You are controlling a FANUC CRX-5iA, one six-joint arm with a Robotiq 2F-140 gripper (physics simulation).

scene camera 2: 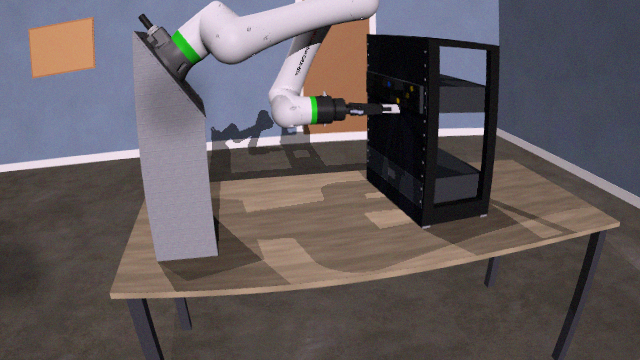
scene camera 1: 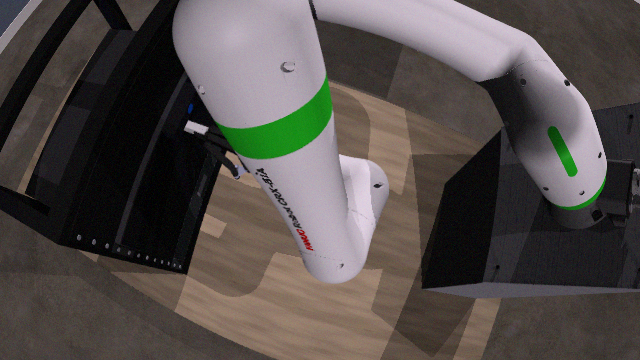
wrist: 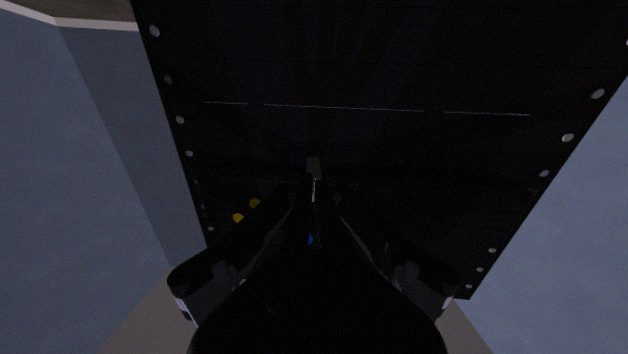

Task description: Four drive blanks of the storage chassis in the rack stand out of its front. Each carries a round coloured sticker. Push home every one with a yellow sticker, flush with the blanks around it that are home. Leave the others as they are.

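The storage chassis point(scene camera 2: 421, 97) is in the upper part of the black rack point(scene camera 2: 431, 150) point(scene camera 1: 64, 232). In scene camera 2, three yellow stickers show: one yellow sticker point(scene camera 2: 411, 88) nearest the right edge, a second yellow sticker point(scene camera 2: 406, 95) below it, and a third yellow sticker point(scene camera 2: 398, 100) just above my fingertips. A blue sticker point(scene camera 2: 389, 84) point(scene camera 1: 190, 108) point(wrist: 310, 239) is farther left. The wrist view shows two yellow stickers point(wrist: 254, 203) point(wrist: 238, 217) left of my fingers. My gripper point(scene camera 2: 393, 108) point(scene camera 1: 196, 128) point(wrist: 312, 166) is shut and empty, its tips at the dark front. Contact and blank depths are too dark to tell.
The rack stands on the wooden table point(scene camera 2: 320, 250) point(scene camera 1: 325, 320). A lower unit point(scene camera 2: 455, 185) sits near the rack's bottom. The arm's tall grey pedestal point(scene camera 2: 175, 175) point(scene camera 1: 540, 255) stands opposite the rack. The rack's perforated side rails border the chassis front.
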